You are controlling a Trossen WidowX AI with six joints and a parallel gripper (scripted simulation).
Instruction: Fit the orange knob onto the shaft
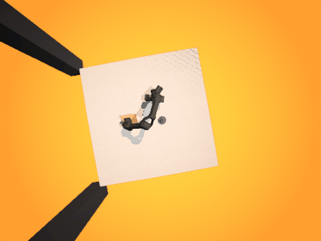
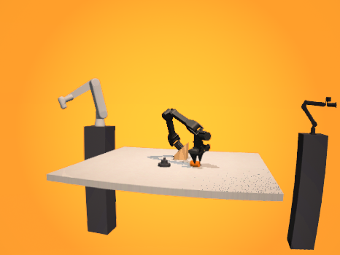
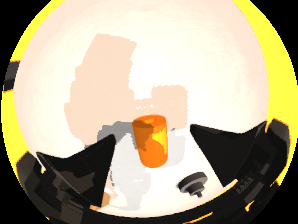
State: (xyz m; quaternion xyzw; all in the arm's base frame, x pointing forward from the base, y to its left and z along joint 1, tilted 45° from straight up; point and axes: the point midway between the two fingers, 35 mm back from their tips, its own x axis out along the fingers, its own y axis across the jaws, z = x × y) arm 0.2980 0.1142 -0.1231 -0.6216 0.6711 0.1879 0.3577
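My gripper tip is 20 mm to the left of the orange knob, 10 mm past it and 10 mm above it. From my gripper tip the other things lie so: round dark pedestal 220 mm to the right, 40 mm ahead.
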